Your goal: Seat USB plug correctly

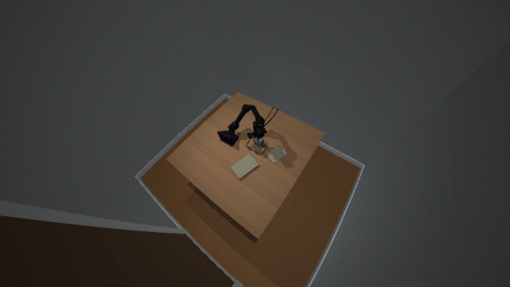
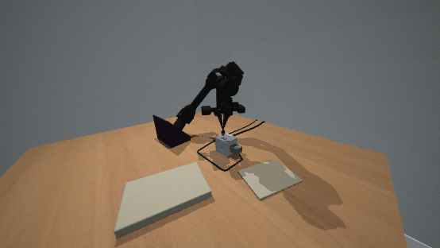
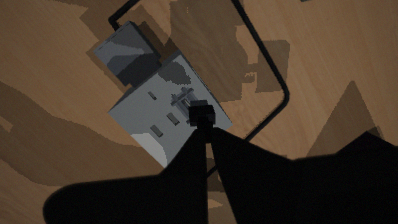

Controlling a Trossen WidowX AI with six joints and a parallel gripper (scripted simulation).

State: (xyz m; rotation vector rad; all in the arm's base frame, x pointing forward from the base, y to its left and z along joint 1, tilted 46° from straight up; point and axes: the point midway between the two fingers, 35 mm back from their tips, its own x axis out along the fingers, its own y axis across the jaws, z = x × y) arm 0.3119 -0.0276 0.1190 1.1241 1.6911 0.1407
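Right now the black USB plug is 20 mm below my gripper tip. From my gripper tip the other things lie so: thick beige slab (20 mm ahead, 290 mm to the right, 120 mm below); thin beige plate (230 mm ahead, 130 mm below).
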